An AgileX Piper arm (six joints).
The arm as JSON. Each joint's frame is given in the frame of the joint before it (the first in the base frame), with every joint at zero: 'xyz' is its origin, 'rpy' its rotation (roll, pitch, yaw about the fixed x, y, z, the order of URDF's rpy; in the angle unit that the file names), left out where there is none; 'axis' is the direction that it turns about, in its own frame. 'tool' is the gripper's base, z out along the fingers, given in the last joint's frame.
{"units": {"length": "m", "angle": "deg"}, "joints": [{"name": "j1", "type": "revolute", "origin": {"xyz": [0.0, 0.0, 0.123]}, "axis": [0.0, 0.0, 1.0]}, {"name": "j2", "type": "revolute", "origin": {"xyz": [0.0, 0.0, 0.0]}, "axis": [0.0, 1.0, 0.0]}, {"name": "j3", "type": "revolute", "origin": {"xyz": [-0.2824, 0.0, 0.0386]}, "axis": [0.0, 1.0, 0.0]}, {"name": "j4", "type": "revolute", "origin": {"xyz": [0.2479, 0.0, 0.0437]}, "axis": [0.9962, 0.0, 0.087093]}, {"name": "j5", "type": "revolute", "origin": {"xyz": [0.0, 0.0, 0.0]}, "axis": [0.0, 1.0, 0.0]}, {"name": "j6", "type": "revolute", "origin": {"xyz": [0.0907, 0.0, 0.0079]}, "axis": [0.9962, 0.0, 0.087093]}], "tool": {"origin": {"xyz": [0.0, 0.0, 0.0], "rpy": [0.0, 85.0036, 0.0]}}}
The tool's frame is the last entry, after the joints.
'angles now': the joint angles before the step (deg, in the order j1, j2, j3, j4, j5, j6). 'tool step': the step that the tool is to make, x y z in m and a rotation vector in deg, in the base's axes. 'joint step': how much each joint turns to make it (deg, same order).
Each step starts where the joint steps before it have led.
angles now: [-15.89 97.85 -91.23 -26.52 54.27 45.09]
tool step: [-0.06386 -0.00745 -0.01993 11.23 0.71 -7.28]
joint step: [-6.59 -10.12 14.81 10.31 -0.30 0.14]
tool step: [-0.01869 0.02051 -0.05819 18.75 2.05 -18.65]
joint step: [0.00 -0.28 11.33 9.48 1.18 18.23]
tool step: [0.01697 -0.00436 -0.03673 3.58 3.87 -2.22]
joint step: [0.11 6.82 0.13 1.30 -1.83 2.13]
